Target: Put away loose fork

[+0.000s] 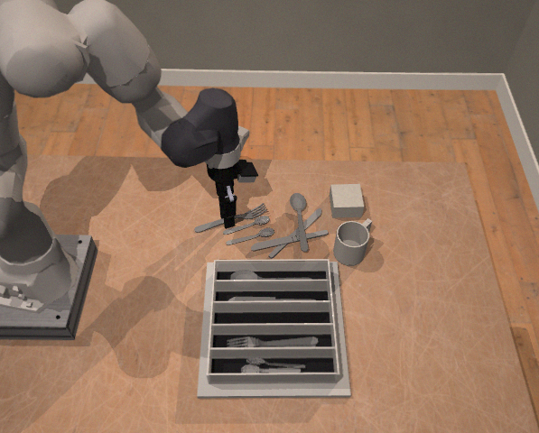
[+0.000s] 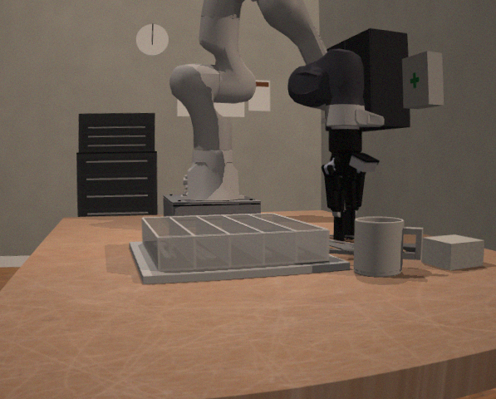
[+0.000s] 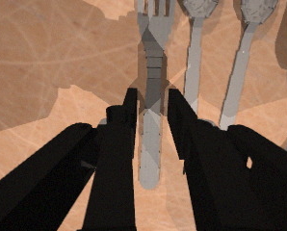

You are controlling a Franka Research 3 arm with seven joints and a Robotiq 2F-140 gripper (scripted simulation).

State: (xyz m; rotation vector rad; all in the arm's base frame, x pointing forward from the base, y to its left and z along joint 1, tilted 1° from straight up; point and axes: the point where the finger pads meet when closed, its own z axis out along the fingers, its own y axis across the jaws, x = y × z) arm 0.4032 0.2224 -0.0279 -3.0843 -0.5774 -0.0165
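Now: the five-slot tray 300 mm to the right of my hand and 120 mm ahead of it. The rest, counted from my hand: mug 320 mm ahead, 90 mm to the right; then block 320 mm ahead, 60 mm to the left, 10 mm below; then knife 250 mm to the right, 150 mm ahead, 10 mm below.
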